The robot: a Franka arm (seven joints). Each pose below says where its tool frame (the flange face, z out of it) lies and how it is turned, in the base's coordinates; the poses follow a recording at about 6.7 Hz.
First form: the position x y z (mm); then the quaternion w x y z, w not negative.
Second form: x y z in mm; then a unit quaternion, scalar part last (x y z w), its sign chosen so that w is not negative. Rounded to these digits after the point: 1 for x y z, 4 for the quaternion.
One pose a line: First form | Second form
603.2 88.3 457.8 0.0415 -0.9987 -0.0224 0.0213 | 603.2 88.3 457.8 -0.9987 -0.0224 0.0213 0.0415
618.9 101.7 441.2 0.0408 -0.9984 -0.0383 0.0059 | 618.9 101.7 441.2 -0.9984 -0.0383 0.0059 0.0408
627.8 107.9 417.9 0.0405 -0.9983 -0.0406 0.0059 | 627.8 107.9 417.9 -0.9983 -0.0406 0.0059 0.0405
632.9 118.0 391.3 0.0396 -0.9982 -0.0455 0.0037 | 632.9 118.0 391.3 -0.9982 -0.0455 0.0037 0.0396
